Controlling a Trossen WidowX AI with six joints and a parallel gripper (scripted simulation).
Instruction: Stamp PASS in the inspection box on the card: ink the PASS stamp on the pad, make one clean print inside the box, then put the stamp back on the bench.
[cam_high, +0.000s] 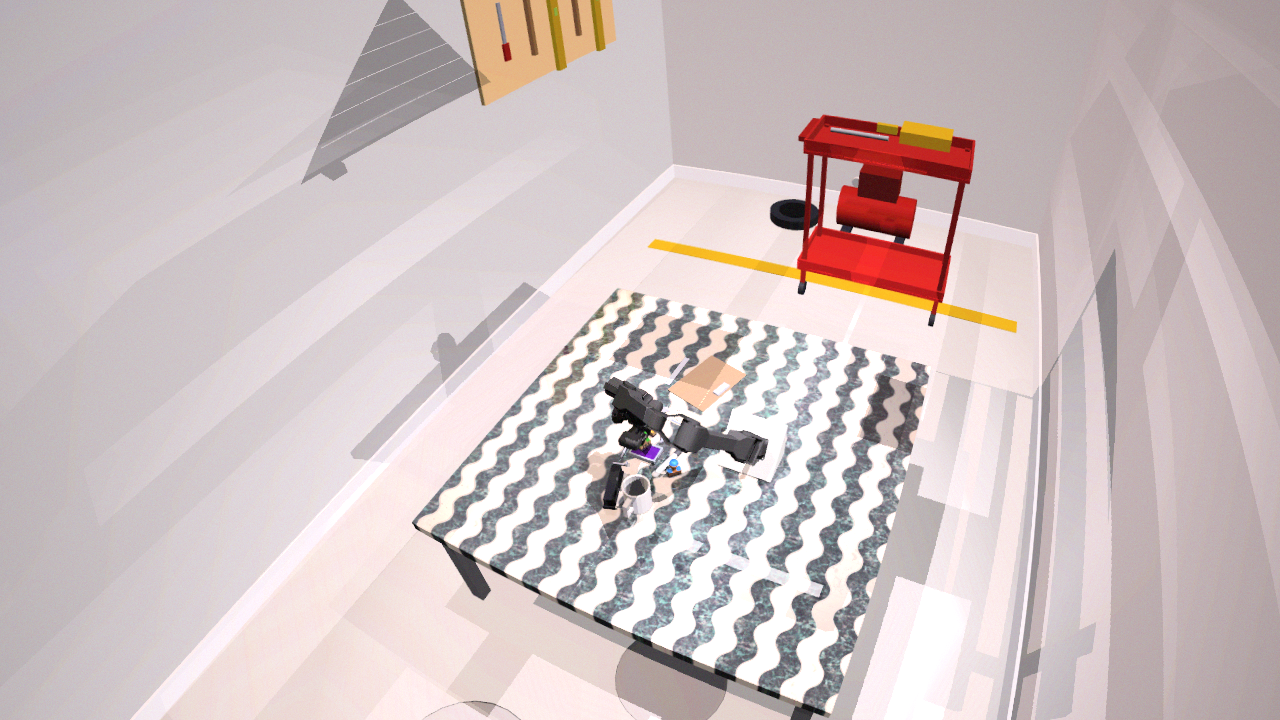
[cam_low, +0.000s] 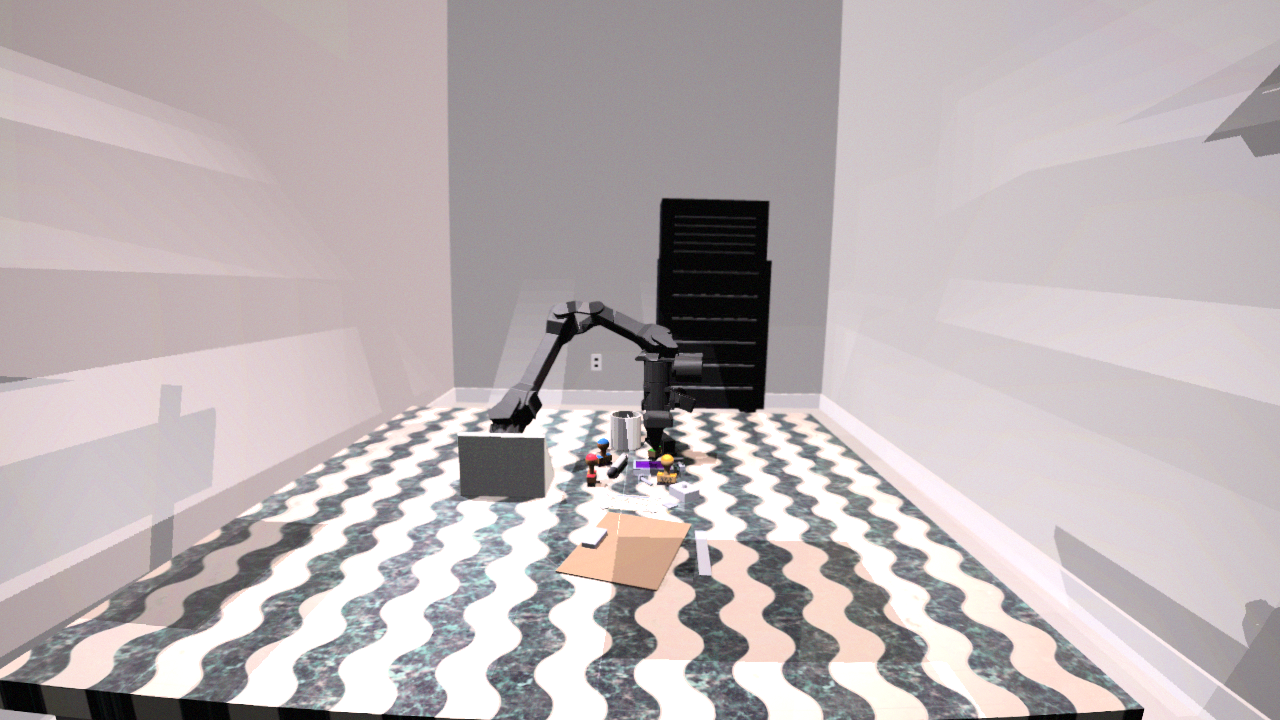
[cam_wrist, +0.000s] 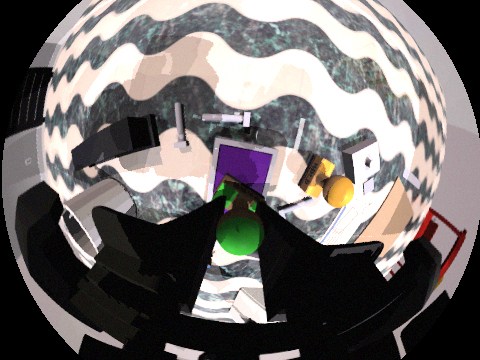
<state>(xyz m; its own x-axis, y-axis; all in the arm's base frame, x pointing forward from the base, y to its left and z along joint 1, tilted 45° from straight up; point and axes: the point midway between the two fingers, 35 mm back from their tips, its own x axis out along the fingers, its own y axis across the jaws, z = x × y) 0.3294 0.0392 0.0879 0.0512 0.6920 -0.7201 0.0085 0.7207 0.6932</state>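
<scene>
Right now the ink pad is 5 cm below my gripper tip. The rest, counted from my gripper tip: blue stamp 12 cm behind, 4 cm to the left, 4 cm below; yellow stamp 8 cm to the right, 3 cm below, 2 cm ahead; green stamp right at my gripper tip.
</scene>
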